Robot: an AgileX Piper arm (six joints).
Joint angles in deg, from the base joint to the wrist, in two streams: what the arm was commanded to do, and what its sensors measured. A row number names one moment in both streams.
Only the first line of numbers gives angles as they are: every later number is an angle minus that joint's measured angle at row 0.
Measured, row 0:
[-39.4, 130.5, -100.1, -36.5, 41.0, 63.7]
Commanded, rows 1 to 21:
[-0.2, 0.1, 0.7, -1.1, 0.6, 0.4]
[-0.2, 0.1, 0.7, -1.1, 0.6, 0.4]
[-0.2, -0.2, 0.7, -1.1, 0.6, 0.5]
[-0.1, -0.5, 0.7, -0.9, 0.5, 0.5]
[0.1, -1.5, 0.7, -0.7, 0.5, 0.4]
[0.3, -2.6, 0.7, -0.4, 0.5, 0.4]
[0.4, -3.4, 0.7, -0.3, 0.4, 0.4]
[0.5, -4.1, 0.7, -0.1, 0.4, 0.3]
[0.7, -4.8, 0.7, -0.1, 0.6, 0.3]
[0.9, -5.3, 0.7, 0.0, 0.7, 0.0]
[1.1, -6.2, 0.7, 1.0, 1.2, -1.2]
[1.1, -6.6, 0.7, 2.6, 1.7, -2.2]
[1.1, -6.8, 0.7, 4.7, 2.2, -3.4]
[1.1, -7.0, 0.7, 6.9, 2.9, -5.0]
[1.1, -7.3, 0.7, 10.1, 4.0, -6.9]
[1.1, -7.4, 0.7, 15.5, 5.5, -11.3]
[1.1, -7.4, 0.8, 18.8, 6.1, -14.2]
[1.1, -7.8, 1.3, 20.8, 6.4, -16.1]
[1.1, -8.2, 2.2, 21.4, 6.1, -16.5]
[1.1, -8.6, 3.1, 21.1, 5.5, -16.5]
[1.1, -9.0, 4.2, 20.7, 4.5, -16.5]
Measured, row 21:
[0.9, -6.9, 1.4, 18.8, 4.1, -13.3]
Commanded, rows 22 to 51:
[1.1, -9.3, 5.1, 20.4, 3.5, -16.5]
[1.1, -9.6, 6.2, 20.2, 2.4, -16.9]
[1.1, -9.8, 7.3, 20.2, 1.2, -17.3]
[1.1, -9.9, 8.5, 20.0, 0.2, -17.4]
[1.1, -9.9, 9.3, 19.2, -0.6, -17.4]
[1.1, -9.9, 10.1, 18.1, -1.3, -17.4]
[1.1, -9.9, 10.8, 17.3, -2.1, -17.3]
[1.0, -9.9, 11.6, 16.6, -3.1, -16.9]
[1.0, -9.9, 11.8, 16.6, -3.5, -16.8]
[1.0, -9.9, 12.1, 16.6, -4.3, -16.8]
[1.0, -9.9, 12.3, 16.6, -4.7, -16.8]
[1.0, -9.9, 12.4, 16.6, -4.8, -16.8]
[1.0, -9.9, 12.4, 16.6, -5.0, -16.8]
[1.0, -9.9, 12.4, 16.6, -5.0, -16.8]
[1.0, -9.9, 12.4, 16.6, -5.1, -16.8]
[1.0, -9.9, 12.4, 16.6, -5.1, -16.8]
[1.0, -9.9, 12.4, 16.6, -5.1, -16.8]
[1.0, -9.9, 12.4, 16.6, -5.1, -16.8]
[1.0, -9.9, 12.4, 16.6, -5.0, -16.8]
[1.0, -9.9, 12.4, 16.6, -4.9, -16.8]
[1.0, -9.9, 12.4, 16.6, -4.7, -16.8]
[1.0, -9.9, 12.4, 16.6, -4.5, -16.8]
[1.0, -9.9, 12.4, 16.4, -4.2, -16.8]
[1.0, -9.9, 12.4, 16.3, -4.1, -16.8]
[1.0, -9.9, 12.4, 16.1, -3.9, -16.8]
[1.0, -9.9, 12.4, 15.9, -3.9, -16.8]
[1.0, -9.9, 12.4, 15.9, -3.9, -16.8]
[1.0, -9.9, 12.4, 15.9, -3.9, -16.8]
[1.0, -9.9, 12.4, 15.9, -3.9, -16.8]
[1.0, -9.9, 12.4, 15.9, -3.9, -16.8]
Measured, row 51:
[1.2, -9.2, 12.0, 16.8, -5.5, -16.7]
